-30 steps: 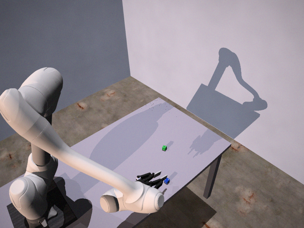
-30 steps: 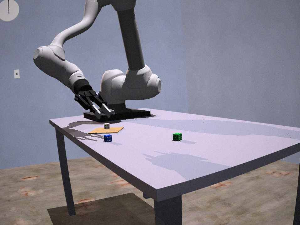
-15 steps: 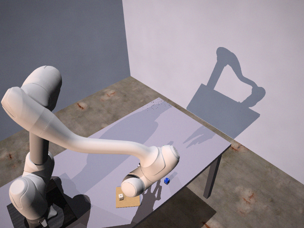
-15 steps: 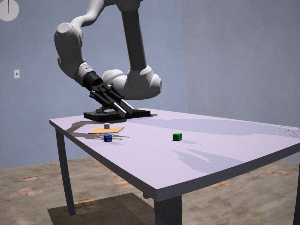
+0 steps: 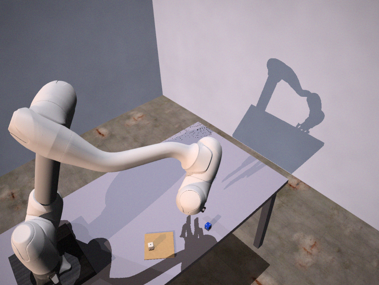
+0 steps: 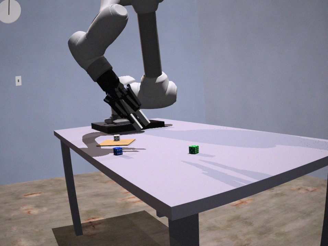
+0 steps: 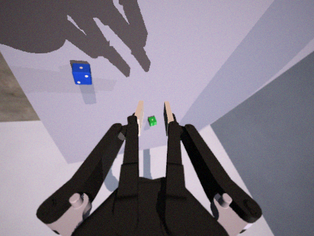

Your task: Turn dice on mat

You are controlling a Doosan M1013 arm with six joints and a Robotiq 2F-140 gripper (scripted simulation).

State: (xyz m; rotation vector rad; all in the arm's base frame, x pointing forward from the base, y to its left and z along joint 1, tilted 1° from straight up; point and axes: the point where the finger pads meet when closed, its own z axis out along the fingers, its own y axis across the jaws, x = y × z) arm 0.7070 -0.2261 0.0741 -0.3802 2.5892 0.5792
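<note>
Now: hand 10 mm short of the blue die, 100 mm to the left of it and 100 mm above it. Also, from my hand: green die 190 mm ahead, 110 mm to the left, 100 mm below; white die 260 mm behind, 100 mm below; tan mat 230 mm behind, 10 mm to the right, 110 mm below.
</note>
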